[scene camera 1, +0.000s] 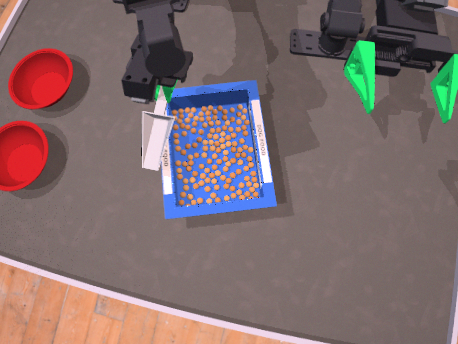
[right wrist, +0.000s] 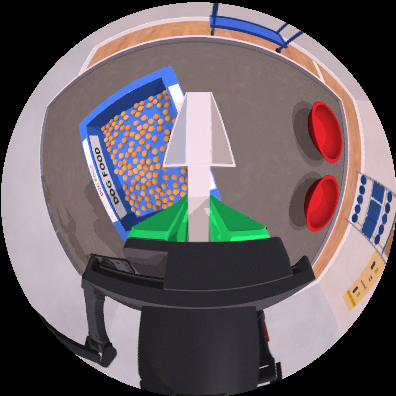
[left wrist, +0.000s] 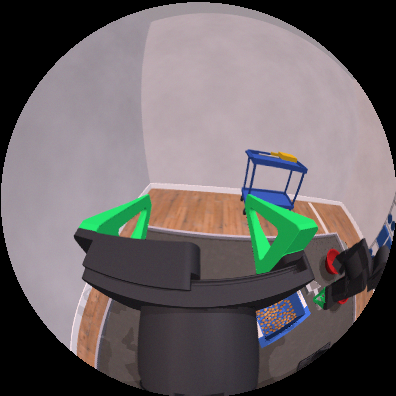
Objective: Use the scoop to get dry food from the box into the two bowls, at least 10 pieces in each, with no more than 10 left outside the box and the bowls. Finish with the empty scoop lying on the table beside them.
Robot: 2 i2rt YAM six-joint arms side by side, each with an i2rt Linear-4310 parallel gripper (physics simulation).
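Seen in the pictures: left gripper, fingertip midpoint: (scene camera 1: 409, 116) (left wrist: 197, 199); right gripper, fingertip midpoint: (scene camera 1: 163, 99) (right wrist: 198, 199) (left wrist: 315, 297); left arm's base at its link origin: (scene camera 1: 330, 46) (right wrist: 109, 262).
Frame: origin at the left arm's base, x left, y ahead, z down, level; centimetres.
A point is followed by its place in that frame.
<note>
The white scoop (scene camera 1: 156, 142) @[x -35.3, y 33.5, z -10.8 cm] (right wrist: 199, 130) @[x -35.4, y 32.8, z -10.9 cm] is empty and held above the left edge of the box in scene camera 1. My right gripper (scene camera 1: 165, 93) @[x -34.6, y 26.1, z -14.1 cm] (right wrist: 198, 199) @[x -34.6, y 26.1, z -14.1 cm] is shut on its handle. The blue box (scene camera 1: 220, 212) @[x -22.1, y 44.6, z -6.3 cm] (right wrist: 172, 75) @[x -32.5, y 44.1, z -6.3 cm] holds many orange-brown food pieces (scene camera 1: 215, 155) @[x -24.6, y 31.6, z -1.4 cm] (right wrist: 145, 150) @[x -25.2, y 32.0, z -1.2 cm] (left wrist: 275, 317) spread over its bottom. Two red bowls (scene camera 1: 41, 79) @[x -69.3, y 15.3, z -0.3 cm] (scene camera 1: 22, 156) @[x -68.5, y 35.4, z -0.3 cm] stand at the left in scene camera 1; no pieces show in them. Both bowls (right wrist: 326, 132) @[x -72.4, y 37.2, z -0.7 cm] (right wrist: 321, 203) @[x -71.1, y 15.5, z -0.7 cm] show at the right in the right wrist view. My left gripper (scene camera 1: 406, 82) (left wrist: 197, 199) @[x 0.1, y 39.0, z -40.7 cm] is open and empty, right of the box.
The grey table (scene camera 1: 320, 260) @[x -1.5, y 51.2, z 0.0 cm] has a pale raised rim (scene camera 1: 150, 310) @[x -33.7, y 63.8, z -2.0 cm] along its front. The right arm (scene camera 1: 157, 35) @[x -31.4, y 29.0, z -38.0 cm] reaches over the back of the box. Beyond the table, a blue cart (left wrist: 275, 161) stands on the wooden floor (left wrist: 200, 207).
</note>
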